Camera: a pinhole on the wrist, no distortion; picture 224 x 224 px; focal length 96.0 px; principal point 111.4 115.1 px. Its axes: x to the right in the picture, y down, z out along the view. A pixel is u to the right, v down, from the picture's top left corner.
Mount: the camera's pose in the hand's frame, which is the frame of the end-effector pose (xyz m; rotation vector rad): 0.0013 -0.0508 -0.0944 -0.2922 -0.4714 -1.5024
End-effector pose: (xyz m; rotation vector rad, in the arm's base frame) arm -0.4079 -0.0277 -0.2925 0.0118 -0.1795 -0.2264
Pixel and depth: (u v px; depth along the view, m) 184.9 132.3 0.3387
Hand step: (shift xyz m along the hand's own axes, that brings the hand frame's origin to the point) 0.0226 -0.1179 0.3307
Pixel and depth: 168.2 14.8 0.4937
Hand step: -0.5680 -0.1082 0.4230
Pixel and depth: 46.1 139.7 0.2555
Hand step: 0.0356 0.2257 0.0544
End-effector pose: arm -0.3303 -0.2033 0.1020 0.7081 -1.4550 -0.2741
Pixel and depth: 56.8 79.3 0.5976
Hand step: -0.2916 0.5151 0.2466
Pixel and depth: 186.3 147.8 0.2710
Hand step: 0.0618 -0.1054 0.2520
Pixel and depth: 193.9 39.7 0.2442
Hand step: -0.2172 -0.1332 0.1988
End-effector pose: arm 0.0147 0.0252 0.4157 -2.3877 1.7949 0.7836
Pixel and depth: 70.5 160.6 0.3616
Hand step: 0.1283 0.2640 0.1675
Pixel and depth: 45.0 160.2 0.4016
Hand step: 0.1403 0.3929 0.1461
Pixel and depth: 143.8 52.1 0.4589
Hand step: -0.3512 0.0092 0.3499
